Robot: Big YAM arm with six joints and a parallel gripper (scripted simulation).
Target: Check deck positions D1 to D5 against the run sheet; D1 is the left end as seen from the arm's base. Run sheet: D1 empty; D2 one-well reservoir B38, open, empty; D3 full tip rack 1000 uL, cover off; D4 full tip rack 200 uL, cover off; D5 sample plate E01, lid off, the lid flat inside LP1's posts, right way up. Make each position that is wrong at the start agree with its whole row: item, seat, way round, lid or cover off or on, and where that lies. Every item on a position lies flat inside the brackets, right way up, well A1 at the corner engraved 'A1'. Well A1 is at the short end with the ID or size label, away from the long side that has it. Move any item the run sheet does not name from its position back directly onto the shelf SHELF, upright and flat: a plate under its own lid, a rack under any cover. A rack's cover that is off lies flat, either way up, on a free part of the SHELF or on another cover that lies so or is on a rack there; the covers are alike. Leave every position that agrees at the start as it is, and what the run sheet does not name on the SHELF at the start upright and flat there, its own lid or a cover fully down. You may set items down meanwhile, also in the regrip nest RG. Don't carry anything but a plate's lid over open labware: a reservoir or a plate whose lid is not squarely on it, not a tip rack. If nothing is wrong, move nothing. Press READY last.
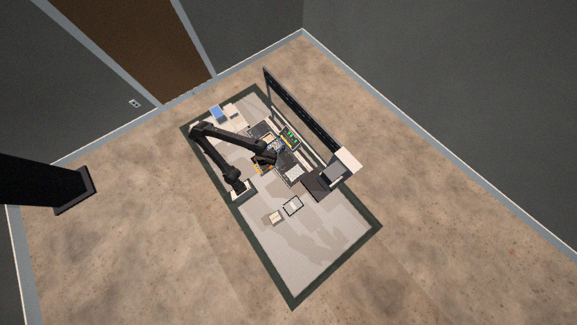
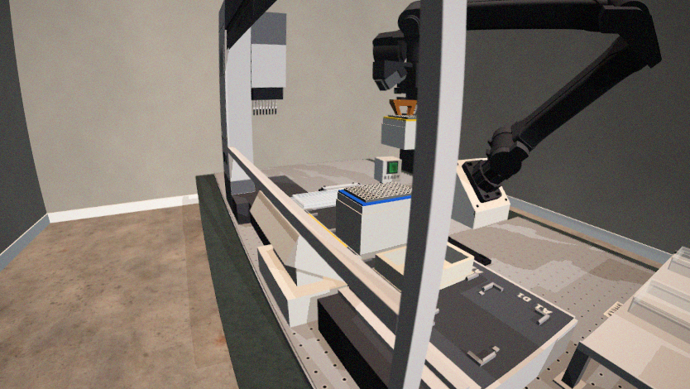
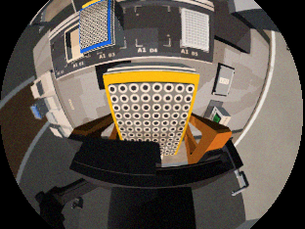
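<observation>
The blue-rimmed tip rack is 160 mm ahead of my hand, 110 mm to the left of it and 110 mm below it. Also, from my hand: white sample plate (180 mm below, 170 mm ahead, 130 mm to the right); then yellow-rimmed tip rack (10 mm to the right, 10 mm behind, 10 mm above); then black nest (230 mm below, 140 mm to the left, 10 mm ahead).
</observation>
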